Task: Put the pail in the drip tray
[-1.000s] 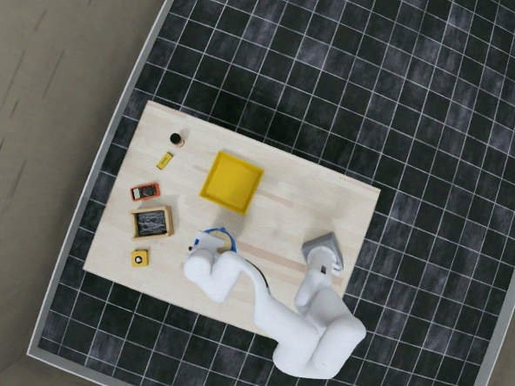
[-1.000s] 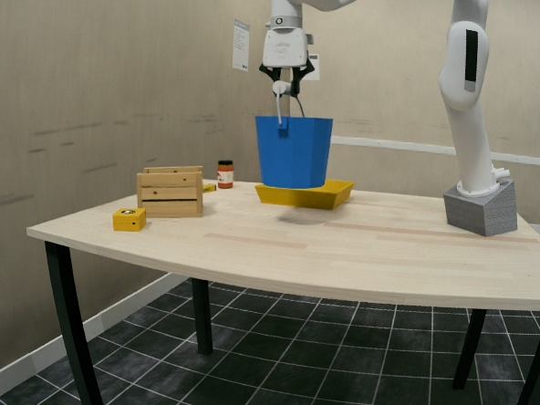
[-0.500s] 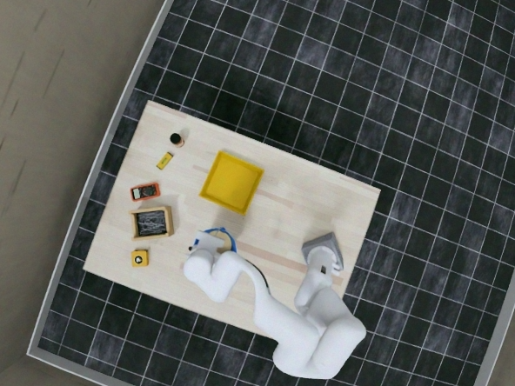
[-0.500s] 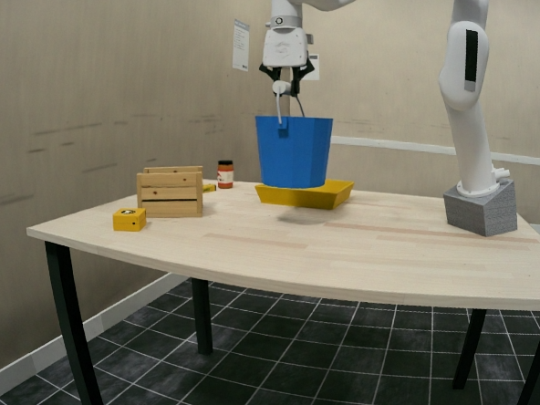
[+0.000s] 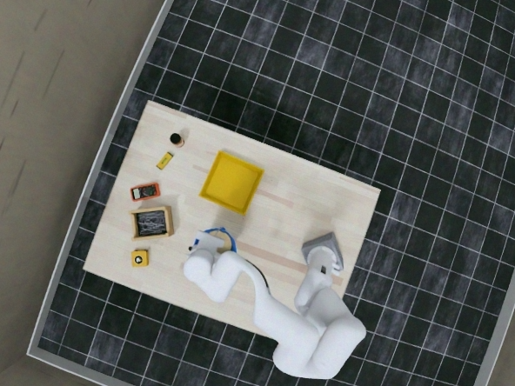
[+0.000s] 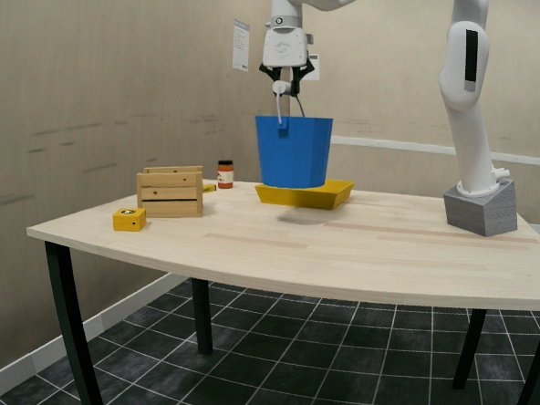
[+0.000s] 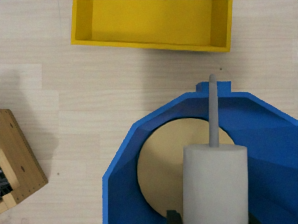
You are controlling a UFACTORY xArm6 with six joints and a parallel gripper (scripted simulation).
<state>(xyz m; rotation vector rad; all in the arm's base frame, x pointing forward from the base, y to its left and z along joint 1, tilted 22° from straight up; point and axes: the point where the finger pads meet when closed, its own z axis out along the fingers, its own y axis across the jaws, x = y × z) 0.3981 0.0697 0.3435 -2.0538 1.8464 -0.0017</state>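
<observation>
Right now my hand is 30 mm above the wire handle and 10 mm past it. Round my hand: blue pail: 90 mm below, 10 mm behind; then wooden crate: 290 mm ahead, 260 mm below, 60 mm to the left; then yellow drip tray: 290 mm below, 280 mm to the right, 60 mm ahead.
</observation>
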